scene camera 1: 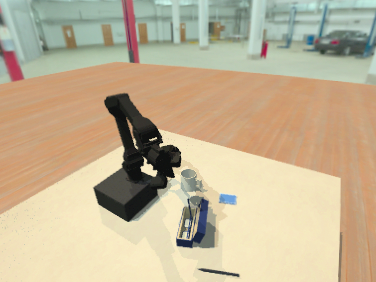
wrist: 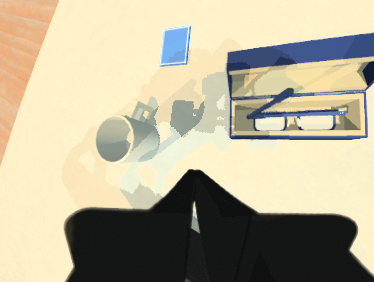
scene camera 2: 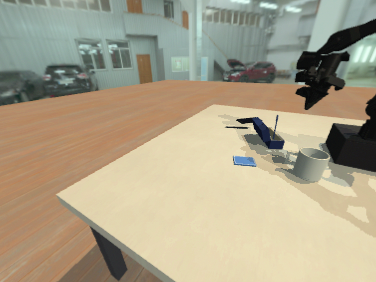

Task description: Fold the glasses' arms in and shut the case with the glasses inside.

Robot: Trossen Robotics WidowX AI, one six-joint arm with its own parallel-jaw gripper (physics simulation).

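Frame: origin at the arm's base, x right, y up, z back, level; metres.
Where they show: gripper, fingertip midpoint: (scene camera 1: pixel 173 177) (wrist: pixel 193 175) (scene camera 2: pixel 306 109); arm's base at its link origin: (scene camera 1: pixel 135 177) (scene camera 2: pixel 372 138).
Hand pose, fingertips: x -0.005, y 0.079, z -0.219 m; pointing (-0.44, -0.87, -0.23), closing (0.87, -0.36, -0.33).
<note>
Each offset is from my fingertips to the top centre of the thing. "pt": to the spot under its first point.
The dark blue case (scene camera 1: pixel 184 243) (scene camera 2: pixel 276 145) (wrist: pixel 295 137) stands open on the table, its lid {dx +0.044, dy -0.087, dz -0.147 m} (scene camera 1: pixel 202 224) (scene camera 2: pixel 261 128) (wrist: pixel 300 52) raised and leaning back. The glasses {pt dx +0.045, dy -0.175, dz -0.086 m} (scene camera 1: pixel 187 223) (wrist: pixel 316 123) lie inside, with both pale lenses visible in the wrist view. One arm of the glasses (scene camera 2: pixel 276 127) (wrist: pixel 274 101) sticks up out of the case at the mug-side end. A blue bar runs along above the lenses; I cannot tell whether it is the frame or the other arm folded in. My gripper (scene camera 2: pixel 307 107) (wrist: pixel 193 175) is shut and empty, in the air between the case and the robot base, clear of the lid.
A grey mug {pt dx -0.133, dy -0.117, dz +0.006 m} (scene camera 1: pixel 189 181) (scene camera 2: pixel 311 166) (wrist: pixel 116 140) stands beyond the case's end in scene camera 1. A flat blue card {dx -0.177, dy -0.179, dz -0.175 m} (scene camera 1: pixel 228 199) (scene camera 2: pixel 244 161) (wrist: pixel 175 46) lies on the lid side. A dark pen {dx +0.169, dy -0.175, dz -0.276 m} (scene camera 1: pixel 218 272) (scene camera 2: pixel 236 127) lies past the case's other end.
</note>
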